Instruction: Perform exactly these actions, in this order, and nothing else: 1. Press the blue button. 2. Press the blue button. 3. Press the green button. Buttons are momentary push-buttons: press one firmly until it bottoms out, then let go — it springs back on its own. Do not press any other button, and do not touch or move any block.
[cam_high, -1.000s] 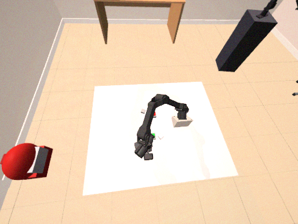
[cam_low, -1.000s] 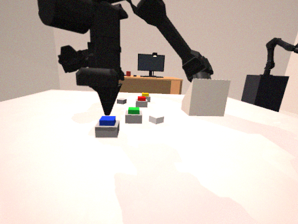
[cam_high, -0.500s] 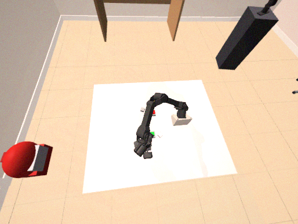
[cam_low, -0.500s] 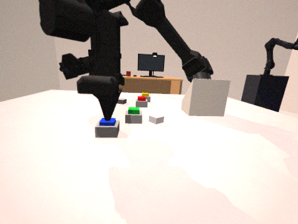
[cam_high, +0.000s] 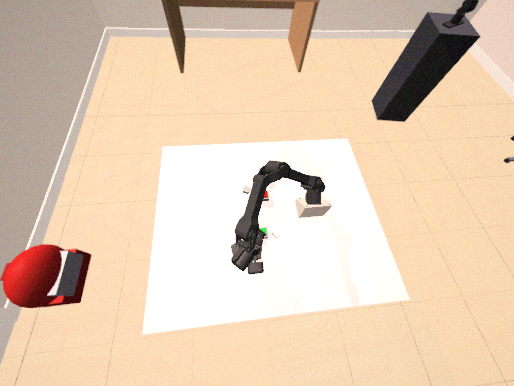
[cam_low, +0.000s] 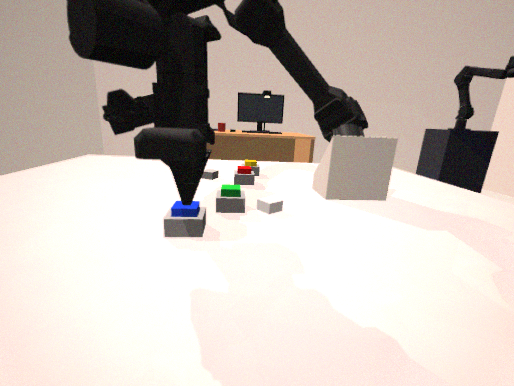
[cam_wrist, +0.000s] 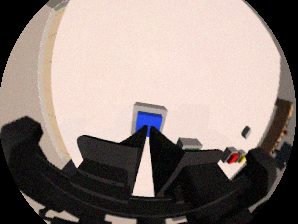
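My gripper tip is now 1 cm above the blue button. The rest, counted from my gripper tip: small white block 11 cm behind, 11 cm to the right, 3 cm below; then green button 4 cm behind, 10 cm to the right; then red button 5 cm behind, 30 cm to the right.
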